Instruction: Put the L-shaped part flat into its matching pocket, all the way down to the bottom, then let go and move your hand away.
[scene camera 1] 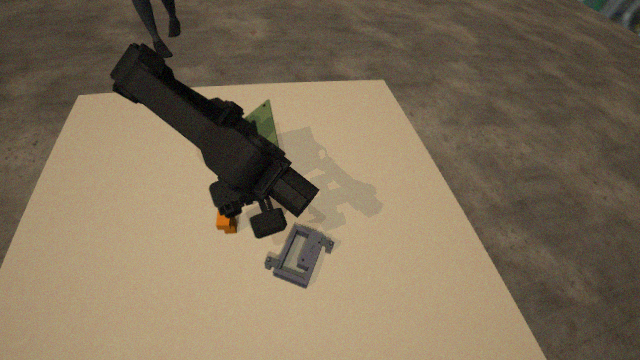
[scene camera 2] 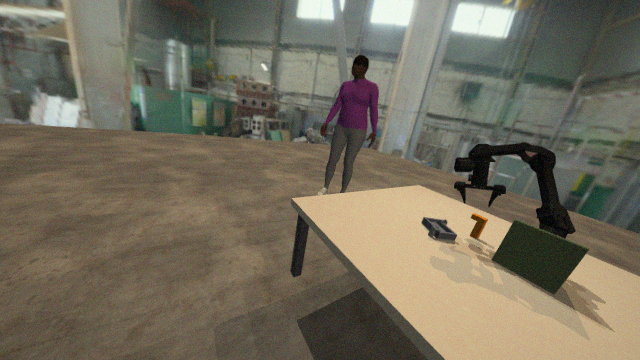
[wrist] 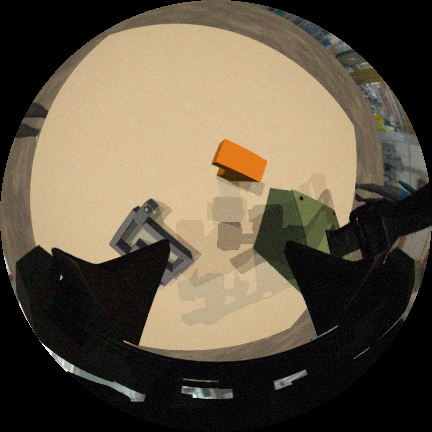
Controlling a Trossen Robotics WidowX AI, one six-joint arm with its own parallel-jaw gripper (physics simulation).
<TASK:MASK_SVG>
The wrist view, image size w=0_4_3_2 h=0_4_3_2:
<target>my gripper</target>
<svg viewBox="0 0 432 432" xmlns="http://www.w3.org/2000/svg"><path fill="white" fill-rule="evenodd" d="M15 262L16 293L25 317L39 341L72 365L145 394L144 401L131 401L129 396L108 385L66 371L102 400L129 414L157 424L195 431L236 431L262 427L295 417L329 400L361 376L392 341L404 322L402 318L398 321L397 319L405 311L414 285L414 260L397 246L388 254L388 248L385 247L364 258L351 261L287 240L284 254L307 306L316 335L336 325L337 327L307 343L267 356L234 361L198 361L153 353L123 342L125 340L135 345L139 344L148 312L170 253L168 239L158 240L101 263L85 261L57 247L51 248L51 255L38 244ZM181 388L182 385L232 388L232 398L192 397L192 394L182 393ZM306 370L306 375L292 380L290 385L275 389L274 380Z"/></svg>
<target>orange L-shaped part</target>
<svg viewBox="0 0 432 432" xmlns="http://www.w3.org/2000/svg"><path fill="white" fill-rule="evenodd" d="M224 138L218 144L211 162L212 165L219 167L216 175L230 181L260 182L267 160Z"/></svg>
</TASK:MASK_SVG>
